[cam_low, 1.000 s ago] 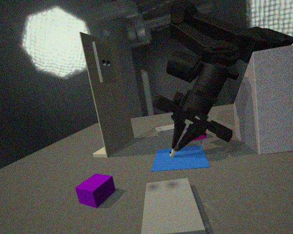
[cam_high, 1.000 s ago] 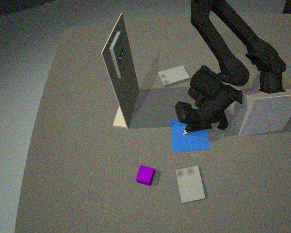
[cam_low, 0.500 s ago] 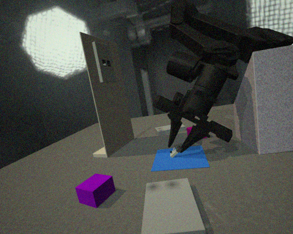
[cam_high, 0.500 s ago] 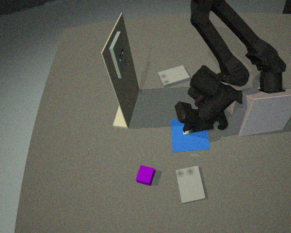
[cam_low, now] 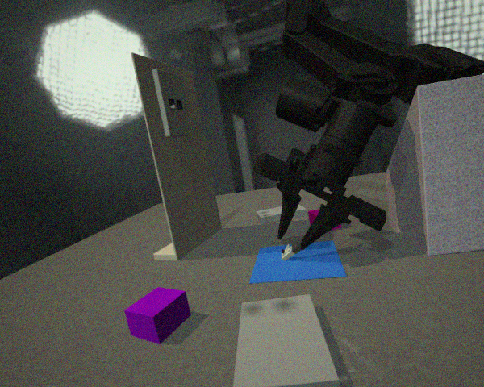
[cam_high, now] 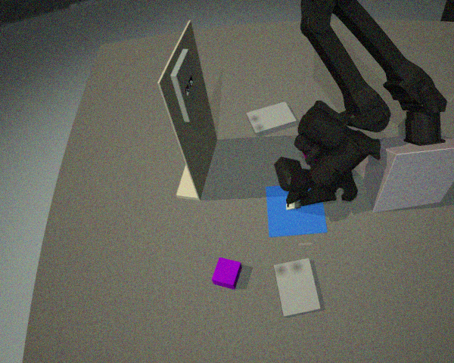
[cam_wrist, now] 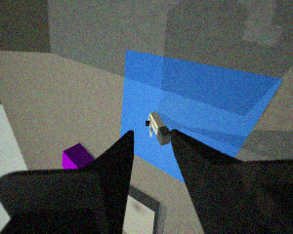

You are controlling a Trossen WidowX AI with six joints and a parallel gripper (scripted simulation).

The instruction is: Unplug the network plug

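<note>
Right now the network plug is 1 cm below my gripper tip. Also, from my gripper tip: magenta block: 8 cm behind, 13 cm to the right, 1 cm below; purple block: 16 cm ahead, 12 cm to the left, 1 cm below; blue marked square: 1 cm behind, 3 cm below.
</note>
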